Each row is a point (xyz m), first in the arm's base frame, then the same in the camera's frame.
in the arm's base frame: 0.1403 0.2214 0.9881
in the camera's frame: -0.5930 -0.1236 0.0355
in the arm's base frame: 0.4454 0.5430 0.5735
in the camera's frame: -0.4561 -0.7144 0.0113
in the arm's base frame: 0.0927 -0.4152 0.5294
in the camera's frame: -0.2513 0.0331 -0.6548
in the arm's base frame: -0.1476 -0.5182 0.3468
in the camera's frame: 0.0369 0.1545 -0.7175
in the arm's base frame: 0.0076 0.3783 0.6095
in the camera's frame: -0.2100 -0.3186 0.0648
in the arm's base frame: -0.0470 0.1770 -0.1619
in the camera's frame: 0.3999 -0.5621 -0.3905
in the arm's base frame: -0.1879 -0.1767 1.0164
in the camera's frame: -0.4259 0.3288 -0.1500
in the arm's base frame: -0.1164 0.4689 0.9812
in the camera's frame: -0.4071 -0.1000 0.3389
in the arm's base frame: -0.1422 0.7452 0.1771
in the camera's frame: 0.2374 -0.6484 0.2522
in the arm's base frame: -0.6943 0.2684 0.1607
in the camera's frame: 0.5787 -0.0287 0.0732
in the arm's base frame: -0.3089 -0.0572 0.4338
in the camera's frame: 0.1024 0.0435 -0.2385
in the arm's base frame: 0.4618 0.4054 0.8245
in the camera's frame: -0.6657 -0.5197 -0.0073
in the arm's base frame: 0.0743 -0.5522 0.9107
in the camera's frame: -0.5374 0.3164 -0.6064
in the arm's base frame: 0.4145 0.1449 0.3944
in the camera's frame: -0.3235 -0.5608 -0.3765
